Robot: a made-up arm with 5 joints.
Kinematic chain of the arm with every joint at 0, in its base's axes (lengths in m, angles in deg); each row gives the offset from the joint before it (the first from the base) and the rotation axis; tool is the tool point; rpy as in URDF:
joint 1: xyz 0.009 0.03 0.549 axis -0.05 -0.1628 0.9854
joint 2: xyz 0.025 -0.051 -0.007 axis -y
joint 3: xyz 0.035 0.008 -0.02 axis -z
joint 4: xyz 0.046 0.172 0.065 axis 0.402 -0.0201 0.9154
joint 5: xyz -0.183 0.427 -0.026 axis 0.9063 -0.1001 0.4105
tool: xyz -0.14 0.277 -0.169 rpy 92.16 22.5 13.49
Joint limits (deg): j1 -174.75..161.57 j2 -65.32..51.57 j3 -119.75..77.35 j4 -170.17..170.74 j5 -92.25..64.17
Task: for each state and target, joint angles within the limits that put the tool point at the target. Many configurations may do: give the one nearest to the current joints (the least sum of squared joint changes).
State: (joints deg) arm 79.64 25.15 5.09 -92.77 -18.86
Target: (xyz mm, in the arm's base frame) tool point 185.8 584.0 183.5
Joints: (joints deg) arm 78.77 17.97 -0.35 -116.07 -57.90
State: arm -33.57 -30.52 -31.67 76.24 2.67
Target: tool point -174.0 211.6 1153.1
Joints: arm -46.53 -60.73 -0.59 88.08 -18.17
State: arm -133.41 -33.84 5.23 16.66 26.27
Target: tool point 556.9 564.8 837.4
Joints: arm -106.26 -9.31 -18.98 31.92 22.95
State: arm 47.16 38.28 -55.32 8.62 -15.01
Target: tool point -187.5 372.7 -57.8
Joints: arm 34.17 51.57 -29.68 -1.14 -60.68
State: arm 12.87 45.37 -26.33 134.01 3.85
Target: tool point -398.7 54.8 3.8
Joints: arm -1.24 51.57 2.41 86.58 -8.20
